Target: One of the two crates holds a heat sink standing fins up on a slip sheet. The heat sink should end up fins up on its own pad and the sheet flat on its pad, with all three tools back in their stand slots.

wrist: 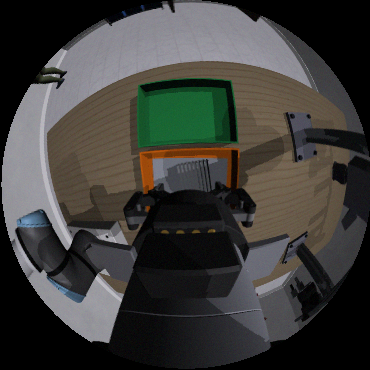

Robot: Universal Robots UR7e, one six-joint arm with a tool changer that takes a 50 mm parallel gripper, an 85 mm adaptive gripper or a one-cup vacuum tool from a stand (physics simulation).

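Places are measured from the arm's base along level axes (x back, y right, z up), in metres.
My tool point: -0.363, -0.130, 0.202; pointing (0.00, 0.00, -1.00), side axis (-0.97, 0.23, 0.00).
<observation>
Ahead of a thing's pixels: the offset from my tool point to its top centre, as dx, dy, dz. "*": to the spot under its first point.
The grey heat sink @(-0.011, +0.016, -0.214) (189, 173) stands fins up inside the orange crate @(* +0.081, -0.039, -0.231) (146, 172). The pale grey slip sheet @(* +0.053, -0.041, -0.244) (159, 166) shows under and beside it on the crate floor. My gripper (189, 188), the adaptive one with two jointed black fingers, is open over the near part of the orange crate, its fingers spread to the left and right with a gap between the tips. The gripper body hides the near end of the crate and part of the heat sink. The two pads do not show clearly in the wrist view.
The green crate @(* +0.057, -0.153, -0.226) (141, 117) is empty and stands just beyond the orange one. At the right are a bolted grey plate @(* -0.331, -0.011, -0.237) (301, 146) with a dark arm and a second bolted plate @(* -0.362, +0.402, -0.235) (295, 247) nearer. The robot's blue and black arm joints (37, 240) are at lower left.
</observation>
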